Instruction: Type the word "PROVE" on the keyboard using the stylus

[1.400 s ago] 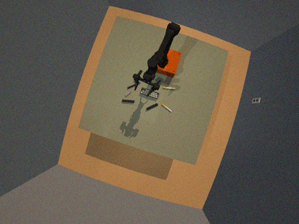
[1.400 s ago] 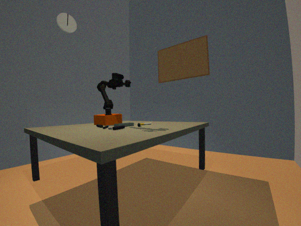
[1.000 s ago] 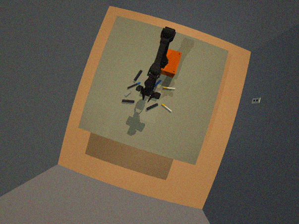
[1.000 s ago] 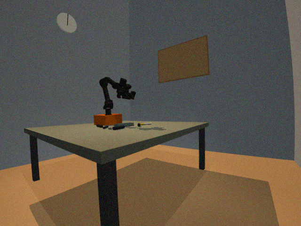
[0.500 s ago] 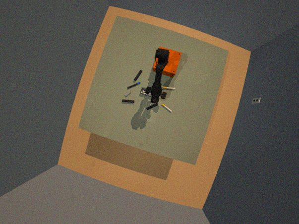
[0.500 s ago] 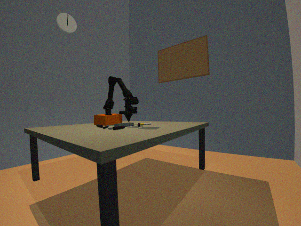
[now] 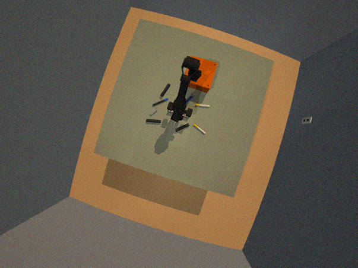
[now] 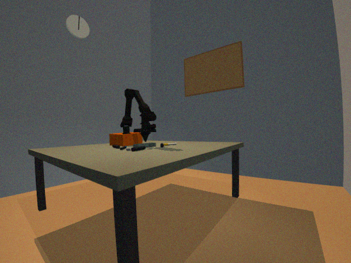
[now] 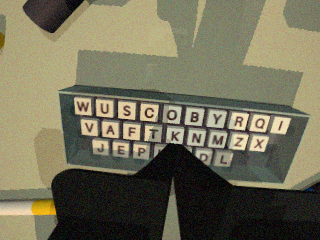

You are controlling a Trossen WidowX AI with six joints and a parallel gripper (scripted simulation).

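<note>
Now: gripper tip 6 cm past the grey stylus tip, 1 cm to the left of it and 3 cm above it. The rest, counted from my gripper tip: blue stylus: 10 cm behind, 1 cm to the left, 3 cm below; then grey block: 10 cm ahead, 20 cm to the right, 3 cm below; then blue-capped black pen: 2 cm behind, 17 cm to the right, 3 cm below.
</note>
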